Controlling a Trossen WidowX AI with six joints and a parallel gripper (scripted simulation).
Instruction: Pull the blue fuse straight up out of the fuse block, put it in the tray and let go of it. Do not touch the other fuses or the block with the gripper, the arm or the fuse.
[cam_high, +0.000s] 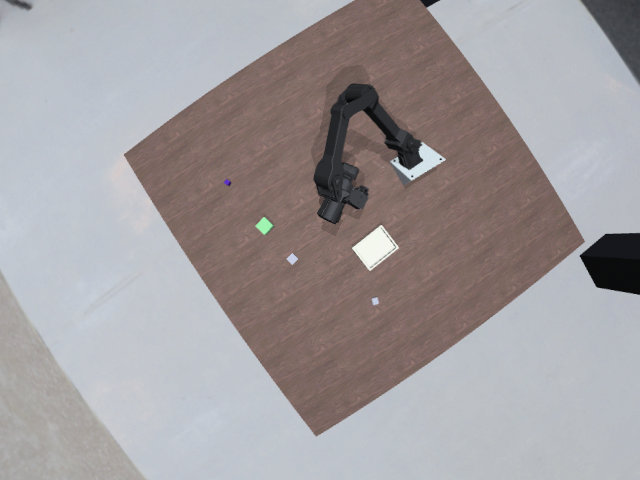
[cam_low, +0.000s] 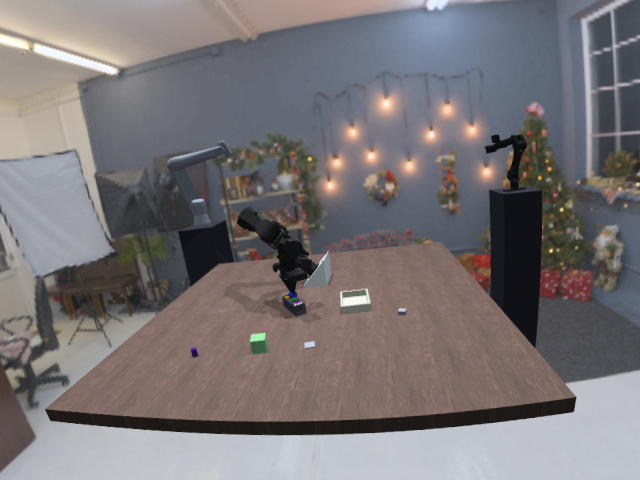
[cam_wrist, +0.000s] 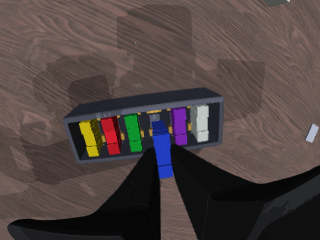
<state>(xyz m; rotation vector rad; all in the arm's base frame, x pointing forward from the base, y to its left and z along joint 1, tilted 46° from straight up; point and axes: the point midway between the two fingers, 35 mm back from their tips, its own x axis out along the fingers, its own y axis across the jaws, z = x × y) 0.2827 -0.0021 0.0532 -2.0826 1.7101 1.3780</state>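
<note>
The purple fuse is 1 cm ahead of my gripper tip, 1 cm to the left of it and 4 cm below it. Round my gripper tip: green fuse: 2 cm behind, 1 cm to the right, 4 cm below; blue fuse: 1 cm below; cream tray: 1 cm behind, 22 cm to the left, 7 cm below.
</note>
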